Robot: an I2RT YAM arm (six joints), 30 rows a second.
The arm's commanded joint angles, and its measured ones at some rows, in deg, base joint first. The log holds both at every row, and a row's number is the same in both.
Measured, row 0: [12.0, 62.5, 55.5, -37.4, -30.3, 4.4]
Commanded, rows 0 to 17: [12.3, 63.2, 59.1, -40.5, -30.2, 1.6]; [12.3, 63.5, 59.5, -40.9, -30.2, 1.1]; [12.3, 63.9, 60.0, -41.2, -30.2, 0.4]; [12.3, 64.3, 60.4, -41.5, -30.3, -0.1]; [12.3, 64.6, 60.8, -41.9, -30.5, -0.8]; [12.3, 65.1, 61.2, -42.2, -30.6, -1.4]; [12.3, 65.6, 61.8, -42.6, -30.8, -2.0]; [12.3, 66.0, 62.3, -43.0, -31.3, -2.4]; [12.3, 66.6, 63.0, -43.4, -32.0, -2.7]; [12.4, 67.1, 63.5, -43.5, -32.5, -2.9]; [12.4, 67.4, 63.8, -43.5, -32.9, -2.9]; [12.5, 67.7, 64.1, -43.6, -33.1, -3.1]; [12.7, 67.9, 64.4, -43.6, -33.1, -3.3]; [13.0, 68.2, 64.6, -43.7, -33.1, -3.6]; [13.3, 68.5, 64.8, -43.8, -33.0, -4.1]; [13.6, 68.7, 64.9, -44.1, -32.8, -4.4]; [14.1, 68.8, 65.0, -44.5, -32.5, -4.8]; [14.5, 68.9, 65.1, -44.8, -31.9, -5.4]
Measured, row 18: [13.5, 69.2, 63.1, -42.4, -31.8, -3.1]
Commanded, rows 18 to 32: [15.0, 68.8, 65.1, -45.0, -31.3, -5.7]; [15.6, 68.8, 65.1, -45.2, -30.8, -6.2]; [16.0, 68.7, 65.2, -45.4, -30.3, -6.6]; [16.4, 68.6, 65.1, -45.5, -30.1, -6.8]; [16.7, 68.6, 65.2, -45.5, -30.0, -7.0]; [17.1, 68.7, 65.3, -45.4, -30.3, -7.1]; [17.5, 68.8, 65.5, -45.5, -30.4, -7.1]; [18.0, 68.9, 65.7, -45.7, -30.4, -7.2]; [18.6, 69.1, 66.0, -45.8, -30.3, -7.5]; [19.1, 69.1, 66.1, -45.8, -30.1, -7.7]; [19.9, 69.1, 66.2, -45.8, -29.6, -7.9]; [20.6, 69.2, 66.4, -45.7, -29.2, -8.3]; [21.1, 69.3, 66.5, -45.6, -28.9, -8.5]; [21.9, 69.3, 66.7, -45.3, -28.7, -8.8]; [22.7, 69.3, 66.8, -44.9, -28.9, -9.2]
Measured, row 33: [21.1, 69.5, 64.3, -44.3, -29.6, -7.4]
